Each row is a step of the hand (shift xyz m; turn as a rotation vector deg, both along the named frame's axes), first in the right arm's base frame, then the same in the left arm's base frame.
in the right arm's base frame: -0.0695 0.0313 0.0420 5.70 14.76 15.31
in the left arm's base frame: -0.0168 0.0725 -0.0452 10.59 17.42 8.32
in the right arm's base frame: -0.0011 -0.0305 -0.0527 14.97 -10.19 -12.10
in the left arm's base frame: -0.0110 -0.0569 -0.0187 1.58 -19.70 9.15
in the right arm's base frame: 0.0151 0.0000 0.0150 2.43 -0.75 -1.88
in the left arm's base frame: 0.0024 0.0072 0.0199 1.00 -2.71 1.28
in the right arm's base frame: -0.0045 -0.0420 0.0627 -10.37 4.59 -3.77
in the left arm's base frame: -0.0558 0.0336 0.0384 0.35 2.55 -11.67
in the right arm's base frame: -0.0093 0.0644 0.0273 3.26 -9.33 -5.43
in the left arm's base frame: 0.0424 0.0552 -0.0115 -4.86 -9.86 2.52
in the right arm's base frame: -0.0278 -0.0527 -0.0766 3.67 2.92 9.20
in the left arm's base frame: -0.0348 -0.0776 -0.0467 1.44 7.64 6.80
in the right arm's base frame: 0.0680 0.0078 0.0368 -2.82 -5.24 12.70
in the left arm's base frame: 0.0263 0.0107 0.0724 -9.38 8.96 5.33
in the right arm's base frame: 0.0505 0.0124 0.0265 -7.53 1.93 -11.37
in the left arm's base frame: 0.0253 0.0103 0.0516 1.57 -5.87 -12.36
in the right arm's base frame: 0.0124 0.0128 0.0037 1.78 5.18 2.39
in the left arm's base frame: 0.0153 0.0047 0.0087 4.48 3.74 1.27
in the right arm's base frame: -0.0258 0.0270 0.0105 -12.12 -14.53 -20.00
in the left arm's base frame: 0.0083 0.0298 -0.0234 -11.90 -18.98 -16.01
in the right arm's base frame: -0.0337 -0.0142 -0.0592 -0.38 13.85 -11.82
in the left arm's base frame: -0.0099 -0.0436 -0.0533 14.99 -3.18 -9.85
